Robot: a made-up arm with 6 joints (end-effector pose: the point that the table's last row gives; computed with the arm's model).
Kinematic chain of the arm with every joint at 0, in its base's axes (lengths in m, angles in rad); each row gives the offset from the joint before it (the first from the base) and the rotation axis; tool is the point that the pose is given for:
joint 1: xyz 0 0 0.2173 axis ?
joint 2: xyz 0 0 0 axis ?
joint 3: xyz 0 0 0.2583 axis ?
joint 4: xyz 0 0 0 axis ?
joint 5: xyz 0.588 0 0 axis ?
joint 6: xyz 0 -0.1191 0 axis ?
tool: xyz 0 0 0
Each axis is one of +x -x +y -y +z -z.
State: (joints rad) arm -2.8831 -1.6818 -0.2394 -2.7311 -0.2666 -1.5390
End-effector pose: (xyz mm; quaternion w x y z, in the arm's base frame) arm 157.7 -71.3 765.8 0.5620 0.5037 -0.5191 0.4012
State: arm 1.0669 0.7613 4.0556 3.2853 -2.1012 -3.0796
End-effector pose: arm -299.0 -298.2 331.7 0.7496 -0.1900 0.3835 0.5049
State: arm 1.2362 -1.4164 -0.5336 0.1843 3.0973 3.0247
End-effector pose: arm 143.9 57.2 725.1 0.4706 0.4062 0.1228 -0.7736
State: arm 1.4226 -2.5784 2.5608 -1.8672 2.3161 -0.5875
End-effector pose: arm -34.1 6.9 -583.5 0.8210 0.3719 -0.3986 -0.1694
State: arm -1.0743 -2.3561 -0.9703 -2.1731 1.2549 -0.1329
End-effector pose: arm 69.8 12.8 594.6 0.0934 0.5354 -0.8382 0.0465
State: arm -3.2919 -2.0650 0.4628 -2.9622 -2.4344 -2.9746
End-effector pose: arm 670.4 -220.1 450.8 0.0044 -0.6051 0.0692 0.7931
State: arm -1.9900 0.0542 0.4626 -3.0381 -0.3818 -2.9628
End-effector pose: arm -119.1 -558.4 697.4 0.4680 -0.3939 -0.0962 -0.7852
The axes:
joint 1: +z
joint 2: +y
joint 3: -y
joint 4: -x
joint 5: -y
joint 6: -x

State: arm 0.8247 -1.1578 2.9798 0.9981 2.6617 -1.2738
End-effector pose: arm -273.2 -390.6 -227.0 0.2752 0.7188 0.3268 0.5484
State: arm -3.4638 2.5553 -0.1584 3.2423 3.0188 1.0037
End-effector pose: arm 339.1 -238.1 -231.0 0.1714 -0.2613 -0.8354 -0.4521
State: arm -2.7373 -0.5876 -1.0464 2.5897 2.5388 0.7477
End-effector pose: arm -338.6 -255.2 227.9 0.8118 -0.5807 -0.0018 0.0611
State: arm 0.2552 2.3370 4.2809 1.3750 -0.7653 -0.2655
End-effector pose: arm -126.7 -57.0 543.2 0.7205 0.0151 -0.5100 -0.4697
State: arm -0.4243 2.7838 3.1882 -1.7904 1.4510 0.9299
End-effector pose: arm 627.4 -255.0 99.9 0.5033 0.3689 -0.3582 -0.6945
